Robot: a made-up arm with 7 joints.
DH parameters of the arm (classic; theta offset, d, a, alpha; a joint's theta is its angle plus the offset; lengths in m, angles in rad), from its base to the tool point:
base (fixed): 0 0 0 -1.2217
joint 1: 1.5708 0 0 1.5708
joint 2: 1.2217 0 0 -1.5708
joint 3: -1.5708 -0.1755 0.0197 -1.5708
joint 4: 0 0 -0.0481 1.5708
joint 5: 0 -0.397 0 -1.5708
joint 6: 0 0 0 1.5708
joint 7: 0 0 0 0
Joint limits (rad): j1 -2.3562..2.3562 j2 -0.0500..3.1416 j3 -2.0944..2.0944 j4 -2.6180..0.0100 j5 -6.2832..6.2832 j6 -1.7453..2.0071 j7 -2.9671..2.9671
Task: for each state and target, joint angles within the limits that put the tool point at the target. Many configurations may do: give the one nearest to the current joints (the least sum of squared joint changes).
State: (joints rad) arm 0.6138 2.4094 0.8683 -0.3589 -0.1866 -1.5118 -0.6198
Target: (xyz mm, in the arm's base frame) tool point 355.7 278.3 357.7
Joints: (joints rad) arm 0.8289 2.6303 0.8532 -0.3109 -0.1866 -1.5118 -0.6198
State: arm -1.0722 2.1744 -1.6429 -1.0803 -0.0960 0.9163 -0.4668
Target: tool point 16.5 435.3 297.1
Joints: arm -1.1690 2.7098 -1.2126 -1.1403 -0.0960 0.9163 -0.4668
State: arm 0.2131 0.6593 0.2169 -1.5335 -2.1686 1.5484 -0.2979
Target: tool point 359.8 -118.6 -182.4
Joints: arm 0.0802 0.4098 -0.4530 -1.9047 -2.1686 1.5484 -0.2979
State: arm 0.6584 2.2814 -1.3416 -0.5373 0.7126 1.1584 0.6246
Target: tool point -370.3 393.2 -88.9
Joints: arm 1.0198 1.6154 -1.5971 -0.9270 0.7126 1.1584 0.6246
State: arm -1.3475 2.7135 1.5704 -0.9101 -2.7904 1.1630 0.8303
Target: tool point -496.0 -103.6 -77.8
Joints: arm -1.5426 2.8918 1.7054 -1.2708 -2.7904 1.1630 0.8303
